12 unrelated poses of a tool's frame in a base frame.
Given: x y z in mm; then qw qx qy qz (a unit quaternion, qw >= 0).
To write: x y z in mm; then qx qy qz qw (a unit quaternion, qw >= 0). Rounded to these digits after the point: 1 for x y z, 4 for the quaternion.
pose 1, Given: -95.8 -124.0 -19.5 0.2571 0.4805 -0.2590 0.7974
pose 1, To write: -95.8 -124.0 -19.5 0.4805 -0.2590 0.7974 0.2571
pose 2, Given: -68.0 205.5 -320.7 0.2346 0.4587 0.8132 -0.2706
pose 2, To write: -68.0 205.5 -320.7 0.4587 0.8132 -0.2706 0.2346
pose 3, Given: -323.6 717.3 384.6 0.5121 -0.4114 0.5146 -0.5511
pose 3, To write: -323.6 717.3 384.6 -0.4114 0.5146 -0.5511 0.5121
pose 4, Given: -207.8 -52.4 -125.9 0.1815 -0.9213 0.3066 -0.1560
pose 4, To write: -207.8 -52.4 -125.9 -0.9213 0.3066 -0.1560 0.1815
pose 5, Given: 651.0 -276.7 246.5 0.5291 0.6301 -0.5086 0.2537
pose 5, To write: 651.0 -276.7 246.5 0.6301 -0.5086 0.2537 0.5291
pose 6, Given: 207.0 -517.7 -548.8 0.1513 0.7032 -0.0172 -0.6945
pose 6, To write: 207.0 -517.7 -548.8 0.7032 -0.0172 -0.6945 0.1513
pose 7, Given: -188.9 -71.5 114.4 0.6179 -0.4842 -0.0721 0.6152
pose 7, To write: -188.9 -71.5 114.4 -0.4842 -0.0721 0.6152 0.6179
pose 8, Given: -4.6 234.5 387.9 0.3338 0.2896 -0.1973 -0.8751
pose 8, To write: -4.6 234.5 387.9 0.2896 -0.1973 -0.8751 0.3338
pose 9, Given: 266.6 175.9 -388.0 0.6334 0.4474 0.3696 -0.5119
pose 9, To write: 266.6 175.9 -388.0 0.4474 0.3696 -0.5119 0.6334
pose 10, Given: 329.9 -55.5 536.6 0.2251 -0.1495 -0.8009 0.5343
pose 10, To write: 329.9 -55.5 536.6 -0.1495 -0.8009 0.5343 0.2251
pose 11, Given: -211.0 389.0 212.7 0.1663 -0.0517 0.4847 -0.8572
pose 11, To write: -211.0 389.0 212.7 -0.0517 0.4847 -0.8572 0.1663
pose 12, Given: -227.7 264.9 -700.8 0.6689 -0.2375 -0.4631 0.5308
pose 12, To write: -227.7 264.9 -700.8 -0.2375 -0.4631 0.5308 0.6689
